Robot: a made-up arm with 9 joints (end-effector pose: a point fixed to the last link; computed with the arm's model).
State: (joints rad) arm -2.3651 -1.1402 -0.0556 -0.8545 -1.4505 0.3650 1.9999 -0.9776 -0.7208
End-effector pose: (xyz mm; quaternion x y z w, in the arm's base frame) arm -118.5 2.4 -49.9 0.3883 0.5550 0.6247 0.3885
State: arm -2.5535 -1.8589 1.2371 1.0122 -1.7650 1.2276 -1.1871 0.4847 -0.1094
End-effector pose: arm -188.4 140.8 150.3 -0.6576 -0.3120 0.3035 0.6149
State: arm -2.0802 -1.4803 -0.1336 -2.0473 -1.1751 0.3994 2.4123 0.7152 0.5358
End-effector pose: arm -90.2 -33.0 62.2 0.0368 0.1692 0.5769 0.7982
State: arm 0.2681 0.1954 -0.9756 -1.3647 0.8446 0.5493 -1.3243 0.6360 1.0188
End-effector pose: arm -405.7 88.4 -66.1 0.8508 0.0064 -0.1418 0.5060
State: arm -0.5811 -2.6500 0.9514 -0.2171 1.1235 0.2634 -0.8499 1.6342 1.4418
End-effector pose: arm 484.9 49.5 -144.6 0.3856 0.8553 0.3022 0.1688
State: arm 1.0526 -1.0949 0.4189 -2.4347 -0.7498 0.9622 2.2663 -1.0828 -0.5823
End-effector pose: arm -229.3 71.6 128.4 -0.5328 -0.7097 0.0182 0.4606
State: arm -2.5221 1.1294 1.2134 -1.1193 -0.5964 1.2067 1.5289 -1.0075 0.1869
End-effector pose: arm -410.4 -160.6 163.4 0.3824 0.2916 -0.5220 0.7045
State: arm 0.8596 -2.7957 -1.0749 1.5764 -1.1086 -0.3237 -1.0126 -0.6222 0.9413
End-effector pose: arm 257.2 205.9 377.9 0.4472 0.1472 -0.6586 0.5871
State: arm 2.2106 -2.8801 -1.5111 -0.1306 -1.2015 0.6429 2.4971 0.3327 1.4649
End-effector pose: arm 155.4 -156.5 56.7 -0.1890 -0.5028 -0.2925 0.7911
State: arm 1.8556 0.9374 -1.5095 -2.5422 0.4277 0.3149 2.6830 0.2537 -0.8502
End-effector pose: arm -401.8 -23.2 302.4 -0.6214 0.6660 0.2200 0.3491
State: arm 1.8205 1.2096 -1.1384 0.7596 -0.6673 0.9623 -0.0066 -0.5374 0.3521
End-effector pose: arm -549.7 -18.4 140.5 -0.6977 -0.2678 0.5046 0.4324
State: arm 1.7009 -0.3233 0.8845 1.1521 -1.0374 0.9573 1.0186 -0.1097 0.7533
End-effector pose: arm 21.6 129.9 41.3 -0.7160 -0.2714 -0.4197 0.4873
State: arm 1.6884 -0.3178 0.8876 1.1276 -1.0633 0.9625 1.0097 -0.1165 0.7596
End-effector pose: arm 25.0 130.0 39.5 -0.7049 -0.2768 -0.4390 0.4834
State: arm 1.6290 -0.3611 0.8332 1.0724 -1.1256 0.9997 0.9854 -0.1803 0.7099
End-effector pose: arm 27.8 144.4 39.7 -0.6650 -0.2993 -0.5047 0.4621
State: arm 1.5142 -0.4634 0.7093 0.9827 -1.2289 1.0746 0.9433 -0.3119 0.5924
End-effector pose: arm 25.9 174.7 45.5 -0.5670 -0.3367 -0.6161 0.4307
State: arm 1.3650 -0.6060 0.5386 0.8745 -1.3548 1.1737 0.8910 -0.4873 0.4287
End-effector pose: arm 12.8 213.2 54.6 -0.4008 -0.3808 -0.7276 0.4061
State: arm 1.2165 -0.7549 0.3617 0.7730 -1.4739 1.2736 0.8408 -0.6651 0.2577
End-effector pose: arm -8.2 249.5 55.8 -0.2107 -0.4289 -0.7878 0.3887
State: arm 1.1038 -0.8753 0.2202 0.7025 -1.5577 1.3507 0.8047 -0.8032 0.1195
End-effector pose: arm -22.9 277.1 47.7 -0.0676 -0.4731 -0.7962 0.3711
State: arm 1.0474 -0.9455 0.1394 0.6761 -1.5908 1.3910 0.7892 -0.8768 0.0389
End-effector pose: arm -28.2 292.8 40.2 -0.0037 -0.4987 -0.7884 0.3601
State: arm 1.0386 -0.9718 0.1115 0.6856 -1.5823 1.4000 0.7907 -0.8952 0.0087
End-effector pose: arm -29.8 298.7 37.3 0.0003 -0.5035 -0.7849 0.3612
